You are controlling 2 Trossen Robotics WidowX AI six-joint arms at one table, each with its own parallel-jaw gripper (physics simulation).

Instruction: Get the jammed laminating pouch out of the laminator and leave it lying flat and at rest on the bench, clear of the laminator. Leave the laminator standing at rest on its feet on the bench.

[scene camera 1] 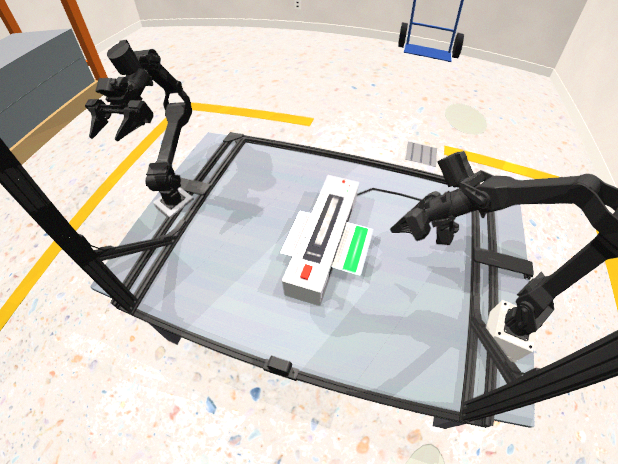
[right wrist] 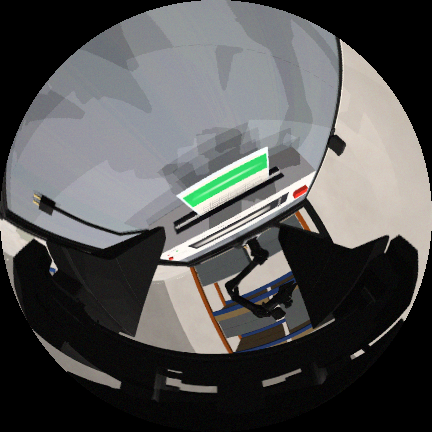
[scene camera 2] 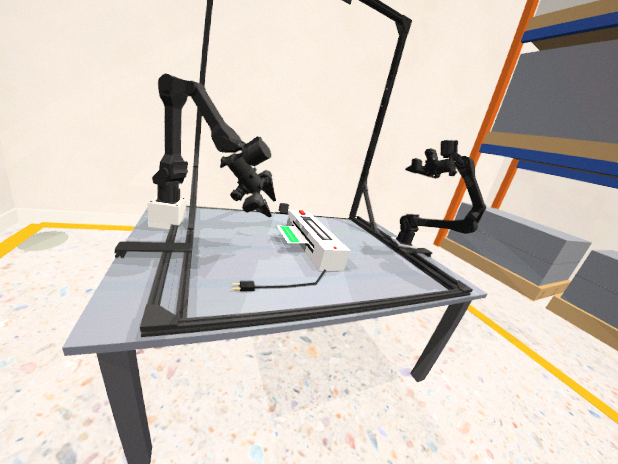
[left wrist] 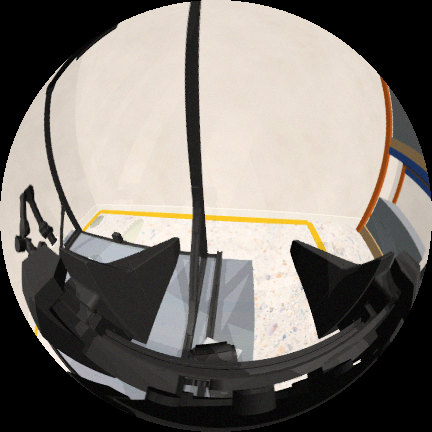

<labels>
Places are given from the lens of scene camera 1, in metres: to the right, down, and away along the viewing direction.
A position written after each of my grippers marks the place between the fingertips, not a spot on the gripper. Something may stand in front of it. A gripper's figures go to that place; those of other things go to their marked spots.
my left gripper (scene camera 1: 102, 139): -0.48, -0.22, 0.67
my right gripper (scene camera 1: 397, 224): 0.22, -0.02, 0.78
</labels>
